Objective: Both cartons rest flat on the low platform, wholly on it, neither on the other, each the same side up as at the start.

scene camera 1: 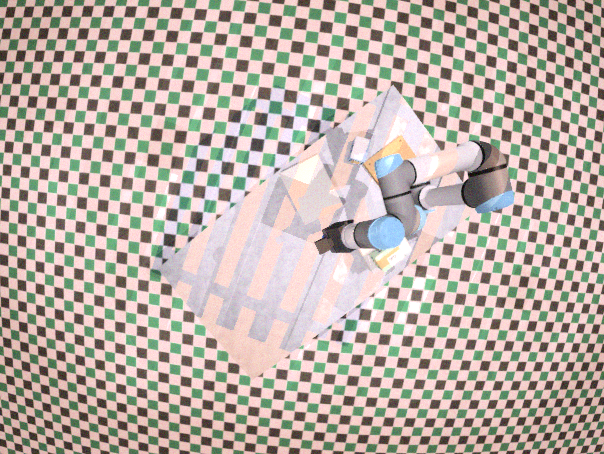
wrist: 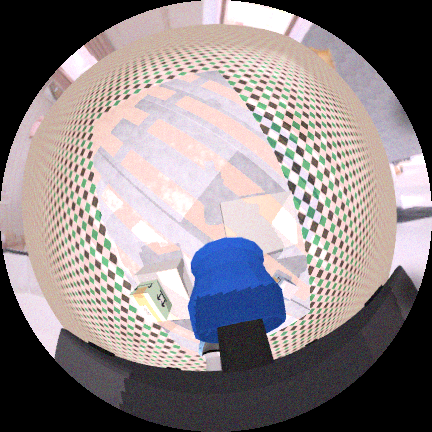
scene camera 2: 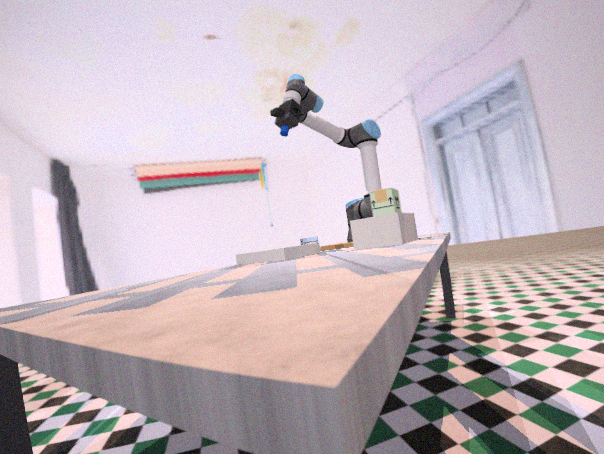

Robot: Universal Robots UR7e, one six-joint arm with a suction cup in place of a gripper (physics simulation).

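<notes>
The green carton with arrow marks and an orange-yellow patch stands upright on a tall pale block. The small light-blue and white carton is on the table, apart from the low platform. The low platform is a flat pale slab with no carton on it; my cup hides part of its edge in the wrist view. My suction gripper is open, with nothing on its blue cup, high above the table.
An orange-yellow board lies near the small carton, partly under the arm in the overhead view. The arm's links pass over the table between the board and the green carton. The table has bands of shadow.
</notes>
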